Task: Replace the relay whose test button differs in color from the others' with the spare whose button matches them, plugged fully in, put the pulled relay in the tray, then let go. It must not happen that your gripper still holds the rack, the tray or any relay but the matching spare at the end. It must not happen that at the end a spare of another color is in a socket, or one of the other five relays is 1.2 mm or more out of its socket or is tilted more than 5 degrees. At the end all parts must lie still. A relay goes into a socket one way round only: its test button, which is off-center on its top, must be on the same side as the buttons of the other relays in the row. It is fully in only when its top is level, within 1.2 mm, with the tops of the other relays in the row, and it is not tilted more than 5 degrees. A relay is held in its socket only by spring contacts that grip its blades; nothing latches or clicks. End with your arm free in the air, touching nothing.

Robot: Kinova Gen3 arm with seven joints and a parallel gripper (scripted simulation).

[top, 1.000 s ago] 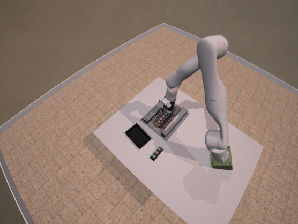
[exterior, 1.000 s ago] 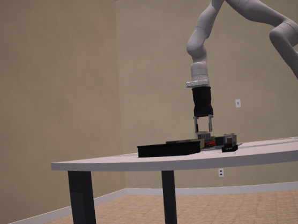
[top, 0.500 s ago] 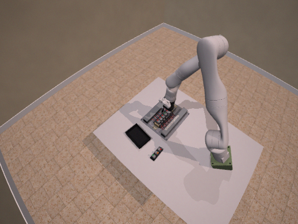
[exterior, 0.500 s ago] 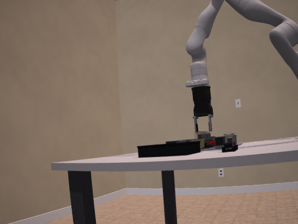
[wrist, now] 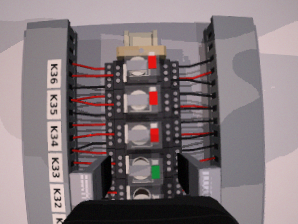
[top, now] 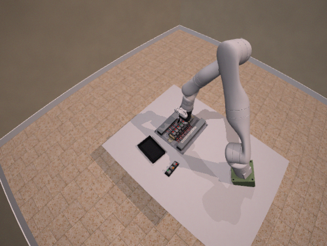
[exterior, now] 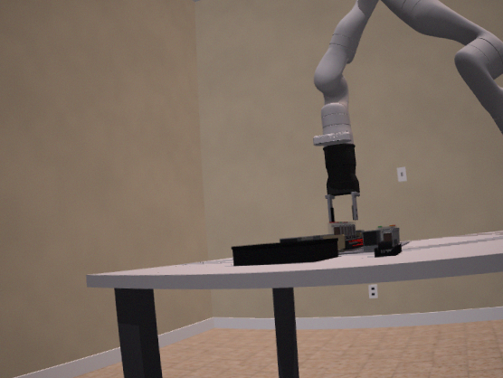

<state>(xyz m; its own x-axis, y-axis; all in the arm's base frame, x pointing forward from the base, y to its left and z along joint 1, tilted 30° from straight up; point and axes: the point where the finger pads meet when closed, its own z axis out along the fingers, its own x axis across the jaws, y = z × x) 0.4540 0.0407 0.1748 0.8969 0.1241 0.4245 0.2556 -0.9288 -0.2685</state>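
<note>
Now: hand 90 mm above the relay panel and 10 mm to the left of it. Also, from my hand: spare holder (220 mm to the left, 210 mm behind, 80 mm below); red wiring (70 mm below, 50 mm behind); black tray (260 mm to the left, 70 mm below, 20 mm behind).
</note>
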